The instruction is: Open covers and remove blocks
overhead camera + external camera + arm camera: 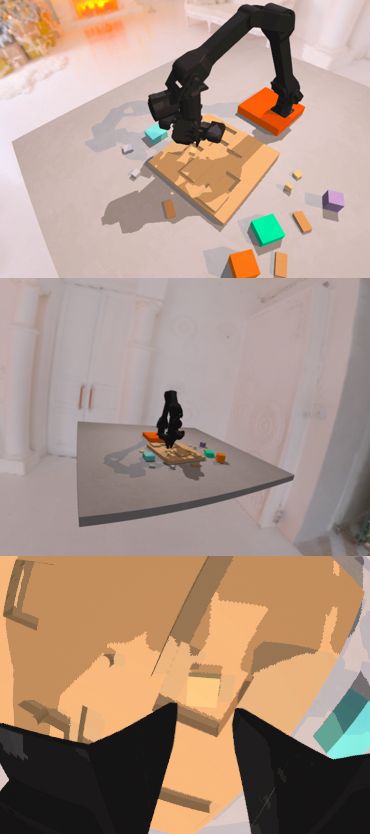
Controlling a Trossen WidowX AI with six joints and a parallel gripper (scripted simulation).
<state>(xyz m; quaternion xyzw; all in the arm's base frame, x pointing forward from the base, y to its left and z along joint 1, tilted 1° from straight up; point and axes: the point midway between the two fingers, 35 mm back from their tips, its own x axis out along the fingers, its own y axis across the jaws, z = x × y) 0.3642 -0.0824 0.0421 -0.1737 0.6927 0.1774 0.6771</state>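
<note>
My gripper tip is 50 mm short of the cyan block, 150 mm to the left of it and 30 mm above it. Round my gripper tip: orange block 130 mm ahead, 330 mm to the left, 20 mm below; then purple cube 170 mm behind, 380 mm to the left, 30 mm below; then green block 20 mm ahead, 310 mm to the left, 30 mm below.
</note>
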